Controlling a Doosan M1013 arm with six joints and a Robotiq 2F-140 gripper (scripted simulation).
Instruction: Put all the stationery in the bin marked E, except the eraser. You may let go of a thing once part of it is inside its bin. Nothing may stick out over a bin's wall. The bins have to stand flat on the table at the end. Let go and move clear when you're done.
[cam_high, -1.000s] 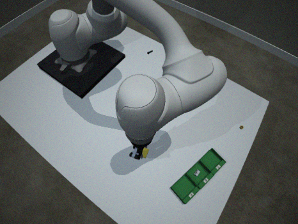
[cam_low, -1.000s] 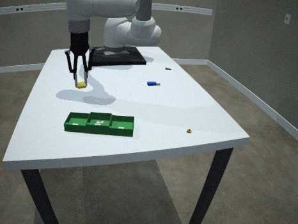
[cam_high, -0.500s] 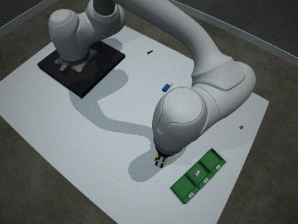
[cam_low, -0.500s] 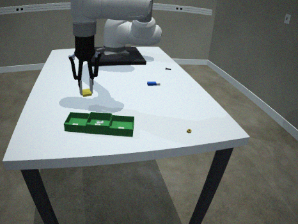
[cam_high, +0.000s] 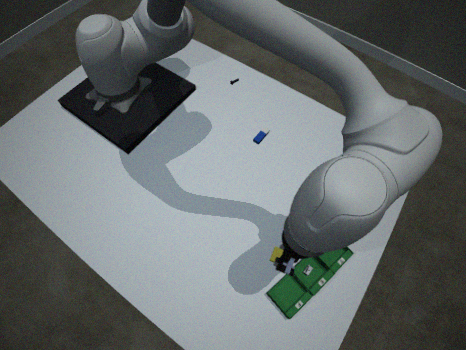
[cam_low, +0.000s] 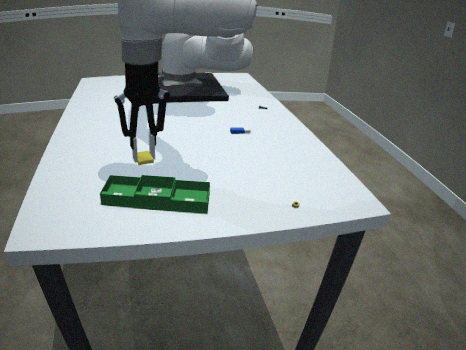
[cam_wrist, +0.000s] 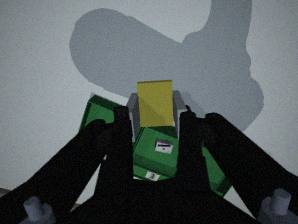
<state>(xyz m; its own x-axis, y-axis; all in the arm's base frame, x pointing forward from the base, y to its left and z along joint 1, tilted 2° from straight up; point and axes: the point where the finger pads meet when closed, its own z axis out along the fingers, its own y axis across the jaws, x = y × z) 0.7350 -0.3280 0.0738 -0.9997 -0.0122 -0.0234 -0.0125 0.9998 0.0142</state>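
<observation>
My gripper is now 90 mm short of the green bin tray and 70 mm above it. From my hand the other things lie so: flat yellow block: 30 mm below; then yellow nut: 230 mm ahead, 310 mm to the left, 90 mm below; then white pencil sharpener: 80 mm ahead, 10 mm to the left, 80 mm below.
</observation>
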